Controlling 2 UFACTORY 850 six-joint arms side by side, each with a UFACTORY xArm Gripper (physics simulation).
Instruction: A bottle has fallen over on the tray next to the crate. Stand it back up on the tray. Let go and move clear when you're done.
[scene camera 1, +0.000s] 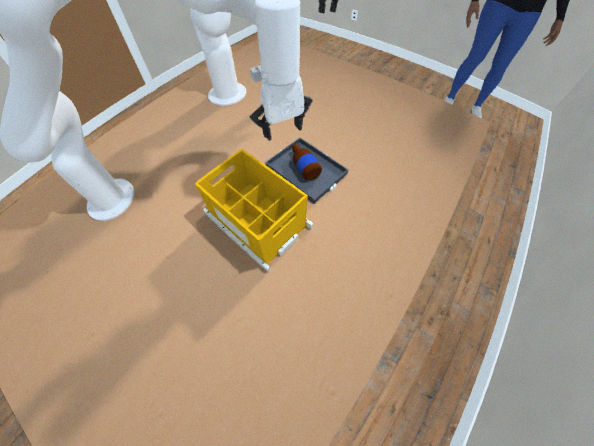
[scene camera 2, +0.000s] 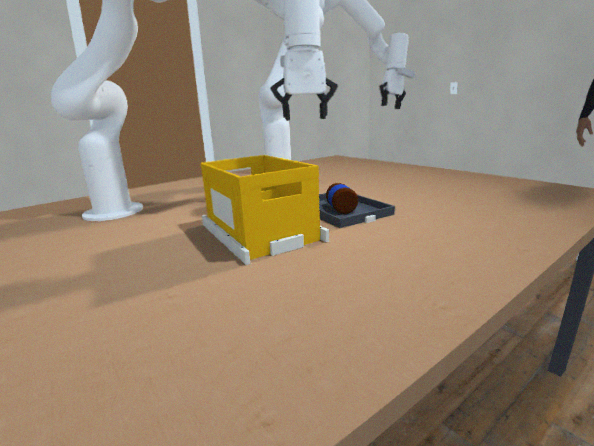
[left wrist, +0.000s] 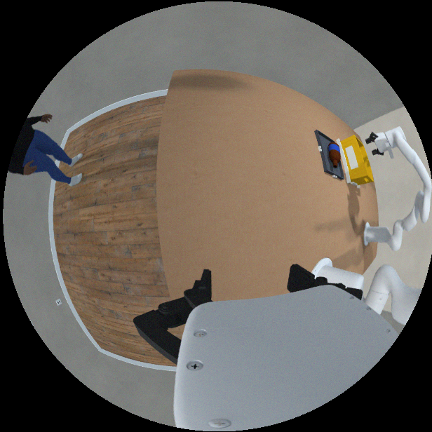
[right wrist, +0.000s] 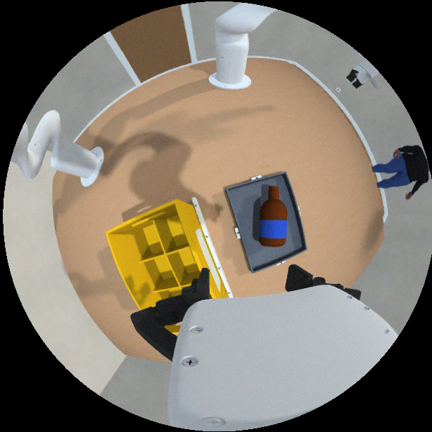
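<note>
A brown bottle with a blue label (scene camera 1: 306, 162) (scene camera 2: 342, 198) (left wrist: 334, 152) (right wrist: 273, 222) lies on its side on the dark grey tray (scene camera 1: 327, 167) (scene camera 2: 382, 213) (left wrist: 325, 155) (right wrist: 245, 200). In the right wrist view its neck points up the picture and its base is nearer the fingers. My right gripper (scene camera 1: 283, 131) (scene camera 2: 305, 117) (left wrist: 368, 147) (right wrist: 250, 280) is open and empty, above the table near the tray and crate, not touching the bottle. My left gripper (scene camera 1: 327, 9) (scene camera 2: 391, 105) (left wrist: 252, 280) (right wrist: 351, 83) is open and empty, high up and far from the tray.
A yellow crate (scene camera 1: 285, 232) (scene camera 2: 280, 215) (left wrist: 367, 175) (right wrist: 131, 260) with empty compartments stands close beside the tray, with white strips along its base. Small white blocks sit at the tray's edges. A person (scene camera 1: 505, 50) (right wrist: 414, 165) stands beyond the table.
</note>
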